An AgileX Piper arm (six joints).
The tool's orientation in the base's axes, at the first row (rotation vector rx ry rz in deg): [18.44 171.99 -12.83]
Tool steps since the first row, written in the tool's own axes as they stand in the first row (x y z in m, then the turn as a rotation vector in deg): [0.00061 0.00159 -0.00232 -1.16 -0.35 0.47]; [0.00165 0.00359 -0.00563 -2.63 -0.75 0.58]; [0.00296 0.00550 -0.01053 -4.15 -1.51 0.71]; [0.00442 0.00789 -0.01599 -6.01 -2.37 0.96]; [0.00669 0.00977 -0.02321 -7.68 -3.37 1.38]
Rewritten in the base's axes. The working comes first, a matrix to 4 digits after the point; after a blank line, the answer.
The tool's axes in the first row as the columns of a matrix, in the base's axes (used below as rounded here):
[-0.9709 0.2186 0.0974]
[0.2017 0.9666 -0.1583]
[-0.1288 -0.1341 -0.9826]

[-0.00047 0.00203 0.00199 1.10 -0.65 -0.27]; [-0.00137 0.00469 0.00484 2.45 -1.35 -0.13]; [-0.00270 0.00758 0.00923 3.77 -2.41 0.04]; [-0.00412 0.01105 0.01408 5.41 -3.66 0.15]; [-0.00662 0.01447 0.02063 6.85 -5.02 0.09]
